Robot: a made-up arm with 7 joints. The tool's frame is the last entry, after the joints. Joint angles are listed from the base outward.
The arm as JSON. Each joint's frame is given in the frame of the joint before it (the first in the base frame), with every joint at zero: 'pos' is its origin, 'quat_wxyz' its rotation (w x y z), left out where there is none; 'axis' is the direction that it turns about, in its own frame. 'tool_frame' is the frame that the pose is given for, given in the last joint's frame.
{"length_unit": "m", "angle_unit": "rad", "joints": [
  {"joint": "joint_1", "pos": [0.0, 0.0, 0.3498], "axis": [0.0, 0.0, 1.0]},
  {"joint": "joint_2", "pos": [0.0, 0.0, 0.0], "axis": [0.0, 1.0, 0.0]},
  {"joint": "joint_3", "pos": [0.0, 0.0, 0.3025], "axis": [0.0, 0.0, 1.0]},
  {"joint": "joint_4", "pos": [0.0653, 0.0, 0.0], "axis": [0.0, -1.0, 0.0]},
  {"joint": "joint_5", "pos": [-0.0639, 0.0, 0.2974], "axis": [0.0, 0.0, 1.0]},
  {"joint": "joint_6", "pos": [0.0, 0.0, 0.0], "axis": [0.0, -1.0, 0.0]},
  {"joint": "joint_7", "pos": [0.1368, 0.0, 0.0], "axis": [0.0, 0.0, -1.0]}
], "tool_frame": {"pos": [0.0, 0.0, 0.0], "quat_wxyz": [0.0, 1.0, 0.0, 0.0]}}
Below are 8 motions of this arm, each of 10 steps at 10 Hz.
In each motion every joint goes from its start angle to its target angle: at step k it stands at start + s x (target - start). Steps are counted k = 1, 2, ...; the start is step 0. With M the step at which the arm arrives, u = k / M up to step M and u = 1 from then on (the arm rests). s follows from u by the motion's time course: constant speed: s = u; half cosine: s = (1 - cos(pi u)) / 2; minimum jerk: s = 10 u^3 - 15 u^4 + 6 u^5.
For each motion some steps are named. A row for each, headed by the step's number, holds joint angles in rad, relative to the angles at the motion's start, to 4 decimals.
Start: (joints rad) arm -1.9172 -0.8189 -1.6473 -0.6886 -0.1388 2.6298 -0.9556
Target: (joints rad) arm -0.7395 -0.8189 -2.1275 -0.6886 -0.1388 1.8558 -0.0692
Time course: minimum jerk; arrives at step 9
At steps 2, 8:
2: 0.0900 0.0000 -0.0367 0.0000 0.0000 -0.0591 0.0677
8: 1.1641 0.0000 -0.4747 0.0000 0.0000 -0.7651 0.8762

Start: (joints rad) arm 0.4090 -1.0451 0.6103 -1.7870 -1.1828 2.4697 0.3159
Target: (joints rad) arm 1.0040 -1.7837 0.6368 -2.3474 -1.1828 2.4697 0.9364
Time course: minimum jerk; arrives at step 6
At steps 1, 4, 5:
1: 0.0211 -0.0262 0.0009 -0.0199 0.0000 0.0000 0.0220
4: 0.4701 -0.5836 0.0209 -0.4428 0.0000 0.0000 0.4903
5: 0.5739 -0.7124 0.0256 -0.5405 0.0000 0.0000 0.5985

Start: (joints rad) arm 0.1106 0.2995 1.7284 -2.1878 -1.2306 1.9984 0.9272
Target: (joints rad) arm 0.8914 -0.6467 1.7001 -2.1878 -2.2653 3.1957 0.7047
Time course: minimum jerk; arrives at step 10
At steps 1, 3, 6, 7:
1: 0.0067 -0.0081 -0.0002 0.0000 -0.0089 0.0102 -0.0019
3: 0.1273 -0.1543 -0.0046 0.0000 -0.1687 0.1953 -0.0363
6: 0.5329 -0.6458 -0.0193 0.0000 -0.7062 0.8172 -0.1519
7: 0.6535 -0.7919 -0.0237 0.0000 -0.8660 1.0020 -0.1862

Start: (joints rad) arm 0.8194 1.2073 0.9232 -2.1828 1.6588 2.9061 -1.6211
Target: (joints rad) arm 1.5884 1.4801 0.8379 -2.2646 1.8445 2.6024 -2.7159
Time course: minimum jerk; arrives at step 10
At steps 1, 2, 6, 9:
1: 0.0066 0.0023 -0.0007 -0.0007 0.0016 -0.0026 -0.0094
2: 0.0445 0.0158 -0.0049 -0.0047 0.0108 -0.0176 -0.0634
6: 0.5249 0.1862 -0.0582 -0.0558 0.1268 -0.2073 -0.7473
9: 0.7624 0.2705 -0.0846 -0.0811 0.1841 -0.3011 -1.0854

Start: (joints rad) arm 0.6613 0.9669 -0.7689 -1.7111 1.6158 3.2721 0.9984
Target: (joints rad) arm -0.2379 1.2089 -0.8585 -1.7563 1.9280 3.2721 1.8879
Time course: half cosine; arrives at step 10
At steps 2, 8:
2: -0.0859 0.0231 -0.0086 -0.0043 0.0298 0.0000 0.0849
8: -0.8133 0.2189 -0.0810 -0.0409 0.2824 0.0000 0.8046

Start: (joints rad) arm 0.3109 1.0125 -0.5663 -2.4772 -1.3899 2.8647 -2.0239
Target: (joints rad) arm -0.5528 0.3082 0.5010 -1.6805 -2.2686 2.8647 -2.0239
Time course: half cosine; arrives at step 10
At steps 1, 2, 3, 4, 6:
1: -0.0211 -0.0172 0.0261 0.0195 -0.0215 0.0000 0.0000
2: -0.0825 -0.0673 0.1019 0.0761 -0.0839 0.0000 0.0000
3: -0.1780 -0.1452 0.2200 0.1642 -0.1811 0.0000 0.0000
4: -0.2984 -0.2433 0.3687 0.2753 -0.3036 0.0000 0.0000
6: -0.5653 -0.4610 0.6986 0.5214 -0.5751 0.0000 0.0000

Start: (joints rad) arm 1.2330 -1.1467 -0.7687 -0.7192 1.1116 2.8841 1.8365
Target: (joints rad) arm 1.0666 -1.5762 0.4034 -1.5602 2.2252 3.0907 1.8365
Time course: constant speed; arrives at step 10
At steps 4, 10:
4: -0.0666 -0.1718 0.4688 -0.3364 0.4454 0.0826 0.0000
10: -0.1664 -0.4295 1.1721 -0.8410 1.1136 0.2066 0.0000

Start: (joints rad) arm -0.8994 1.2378 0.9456 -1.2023 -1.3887 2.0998 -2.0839
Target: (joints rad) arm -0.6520 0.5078 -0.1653 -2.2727 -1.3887 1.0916 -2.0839
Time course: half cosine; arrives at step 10
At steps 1, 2, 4, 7, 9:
1: 0.0061 -0.0179 -0.0272 -0.0262 0.0000 -0.0247 0.0000
2: 0.0236 -0.0697 -0.1061 -0.1022 0.0000 -0.0963 0.0000
4: 0.0855 -0.2522 -0.3838 -0.3698 0.0000 -0.3483 0.0000
7: 0.1964 -0.5795 -0.8819 -0.8498 0.0000 -0.8004 0.0000
9: 0.2413 -0.7121 -1.0837 -1.0442 0.0000 -0.9835 0.0000

